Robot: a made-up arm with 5 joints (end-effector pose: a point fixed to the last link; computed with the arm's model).
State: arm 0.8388 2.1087 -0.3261 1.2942 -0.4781
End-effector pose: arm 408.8 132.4 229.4 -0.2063 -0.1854 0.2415
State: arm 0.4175 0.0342 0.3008 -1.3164 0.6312
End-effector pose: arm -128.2 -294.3 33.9 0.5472 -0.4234 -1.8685
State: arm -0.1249 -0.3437 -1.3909 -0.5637 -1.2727
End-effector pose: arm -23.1 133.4 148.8 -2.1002 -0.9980 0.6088
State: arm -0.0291 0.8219 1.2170 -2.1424 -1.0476
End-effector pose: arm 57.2 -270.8 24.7 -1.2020 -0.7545 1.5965
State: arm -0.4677 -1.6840 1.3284 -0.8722 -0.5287
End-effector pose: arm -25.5 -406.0 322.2 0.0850 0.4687 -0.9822
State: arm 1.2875 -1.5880 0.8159 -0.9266 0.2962
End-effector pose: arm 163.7 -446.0 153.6 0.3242 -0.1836 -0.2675
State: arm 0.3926 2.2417 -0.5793 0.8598 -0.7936
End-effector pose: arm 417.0 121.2 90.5 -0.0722 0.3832 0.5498
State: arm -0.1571 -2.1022 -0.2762 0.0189 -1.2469
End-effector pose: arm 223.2 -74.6 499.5 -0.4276 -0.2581 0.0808
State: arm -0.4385 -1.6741 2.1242 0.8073 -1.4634
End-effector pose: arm -362.7 -378.1 146.3 1.3378 0.1106 -2.3221
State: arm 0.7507 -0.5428 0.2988 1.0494 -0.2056
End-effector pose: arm -244.1 -402.9 -190.5 2.3323 0.8788 -1.6800
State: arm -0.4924 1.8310 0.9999 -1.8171 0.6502
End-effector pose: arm 43.1 -313.1 78.7 2.2320 -0.4849 -3.0119
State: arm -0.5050 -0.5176 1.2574 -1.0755 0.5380
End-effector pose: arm -110.9 -353.0 266.1 -0.1998 -0.3822 -1.1497
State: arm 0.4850 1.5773 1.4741 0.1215 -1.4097
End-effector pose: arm 363.1 -471.9 30.6 -1.3113 0.4447 -1.5545
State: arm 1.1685 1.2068 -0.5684 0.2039 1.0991
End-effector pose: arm 46.9 209.6 -119.4 -1.9213 0.4026 1.0471
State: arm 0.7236 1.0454 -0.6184 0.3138 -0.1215
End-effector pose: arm 10.0 146.0 -197.3 0.4868 1.3131 2.1661
